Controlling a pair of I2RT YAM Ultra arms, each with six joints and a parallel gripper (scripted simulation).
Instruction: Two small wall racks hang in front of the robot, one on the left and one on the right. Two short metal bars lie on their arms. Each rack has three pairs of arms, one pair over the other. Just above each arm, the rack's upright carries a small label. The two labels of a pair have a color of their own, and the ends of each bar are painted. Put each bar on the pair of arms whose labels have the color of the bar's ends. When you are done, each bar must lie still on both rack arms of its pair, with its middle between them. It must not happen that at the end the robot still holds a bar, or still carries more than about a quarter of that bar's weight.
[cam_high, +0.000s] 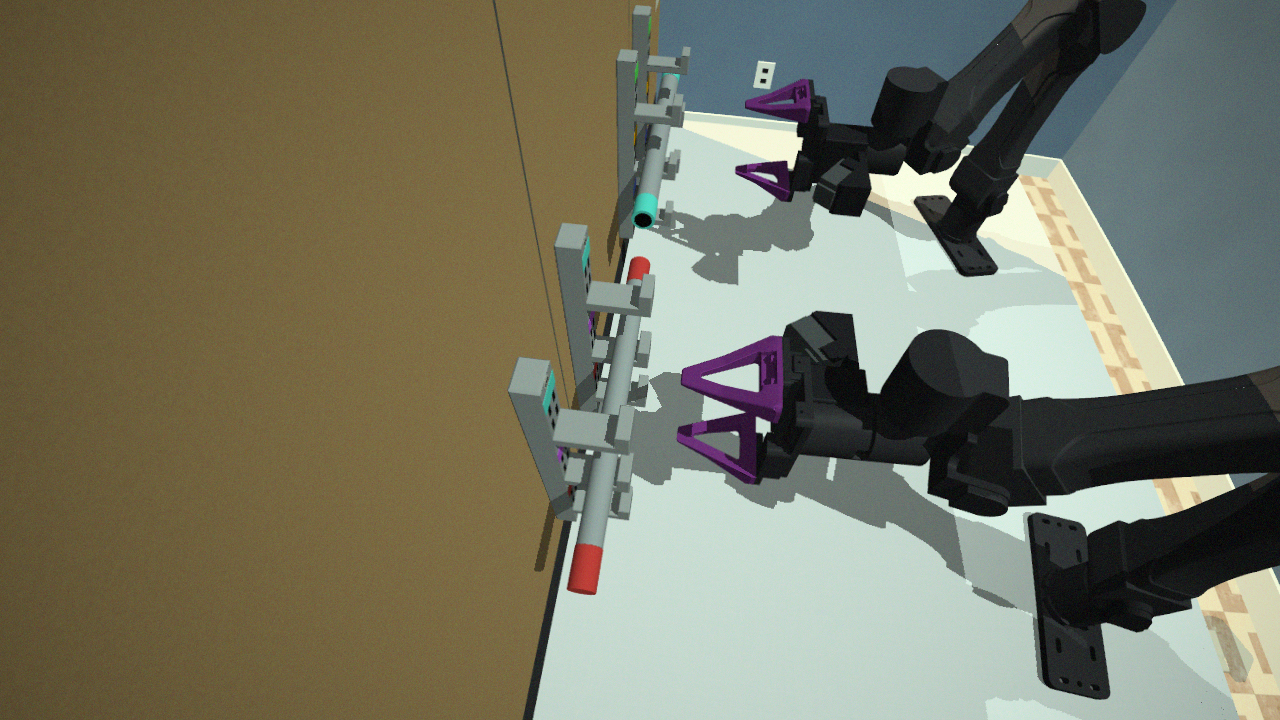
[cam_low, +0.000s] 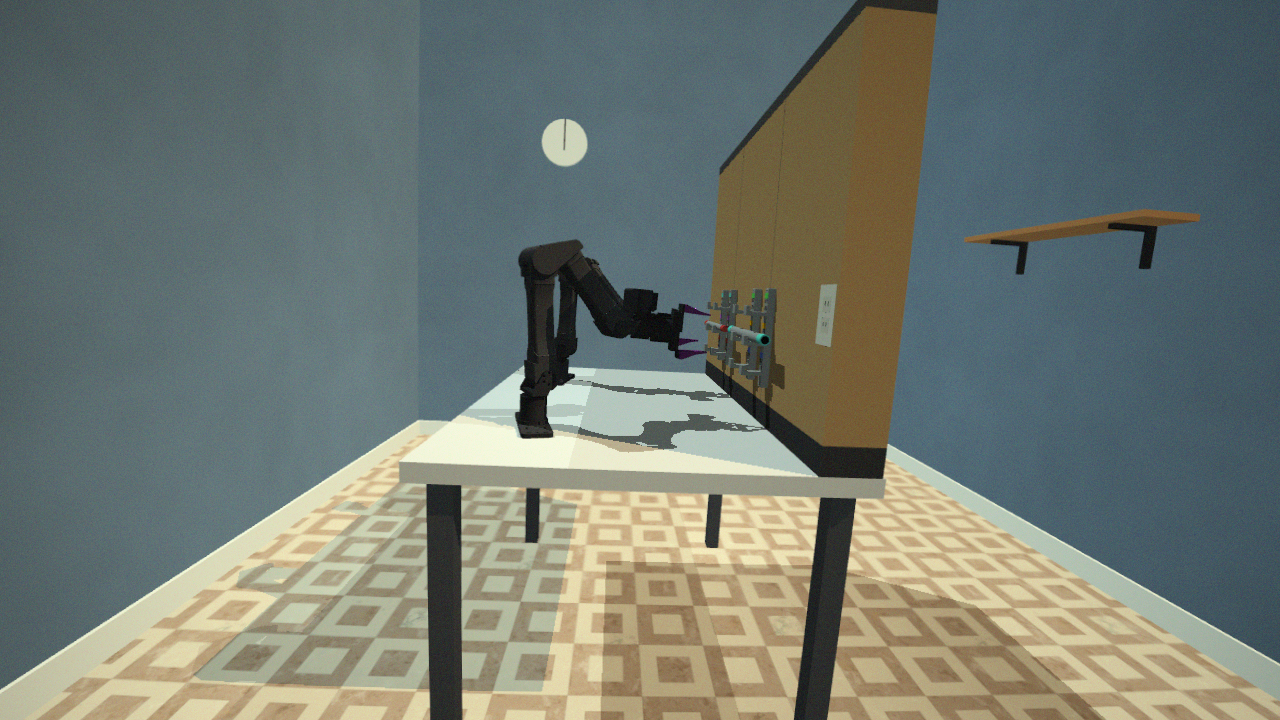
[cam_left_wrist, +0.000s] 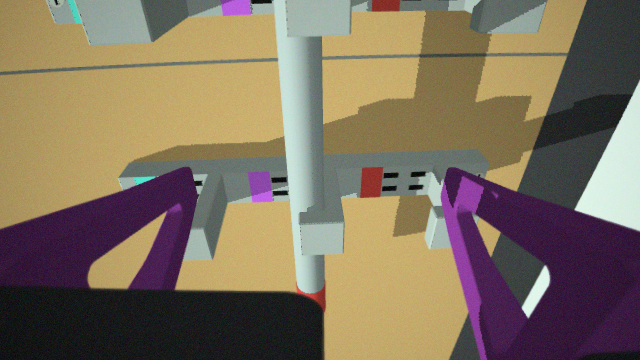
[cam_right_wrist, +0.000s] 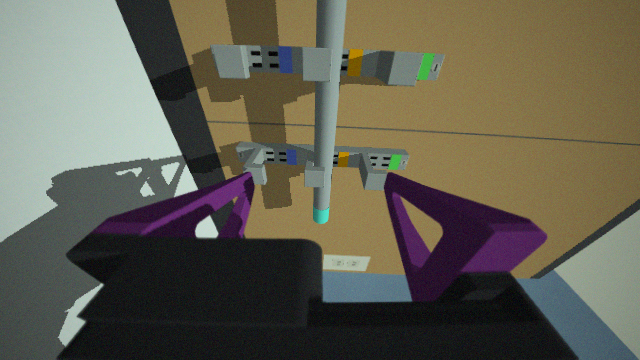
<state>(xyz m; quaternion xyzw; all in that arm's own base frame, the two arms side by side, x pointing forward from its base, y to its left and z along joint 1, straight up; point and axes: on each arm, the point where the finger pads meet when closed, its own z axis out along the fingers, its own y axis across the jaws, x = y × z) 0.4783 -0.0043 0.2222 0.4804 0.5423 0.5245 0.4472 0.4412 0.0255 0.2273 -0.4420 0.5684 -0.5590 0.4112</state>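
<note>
Right now the red-ended bar is 6 cm ahead of my left hand and 1 cm above it. Round my left hand: white wall socket (77 cm to the right, 10 cm ahead, 8 cm above); then brown wall panel (22 cm to the right, 20 cm above, 17 cm ahead); then cyan-ended bar (39 cm to the right, 6 cm ahead, 1 cm above).
</note>
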